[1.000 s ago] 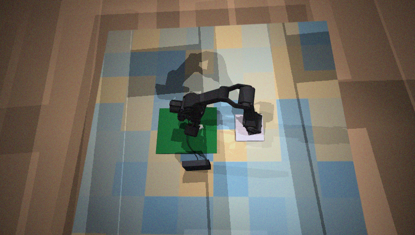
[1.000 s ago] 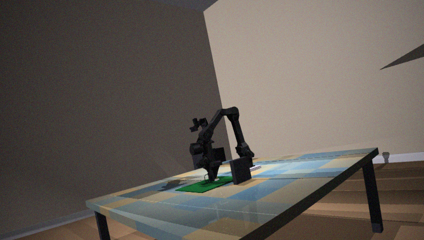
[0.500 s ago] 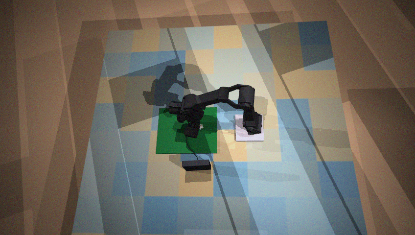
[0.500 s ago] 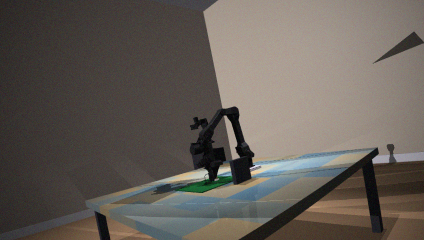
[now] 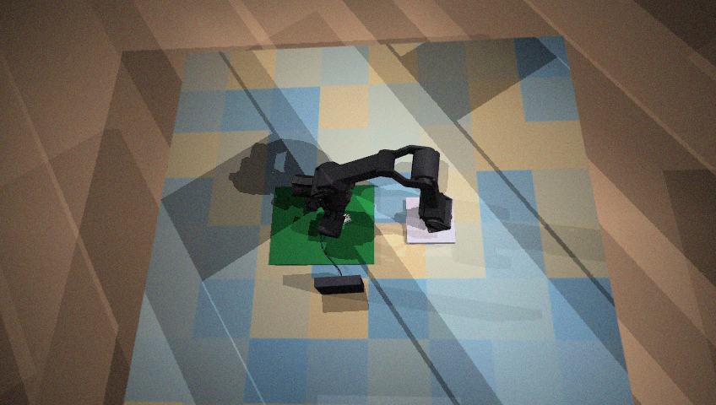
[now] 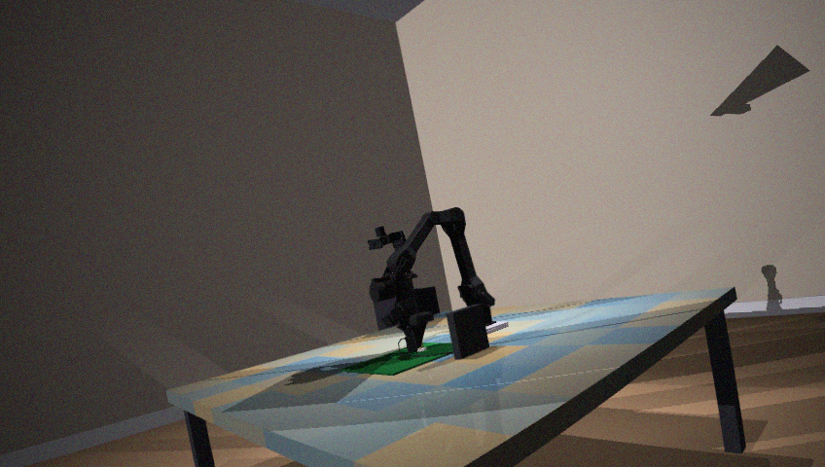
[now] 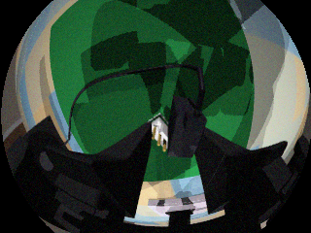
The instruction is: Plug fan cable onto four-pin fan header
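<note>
Right now the dark fan plug is 10 mm to the right of my gripper tip and 10 mm above it. Also, from my gripper tip: black fan block (30 mm ahead, 200 mm to the left, 40 mm above).
</note>
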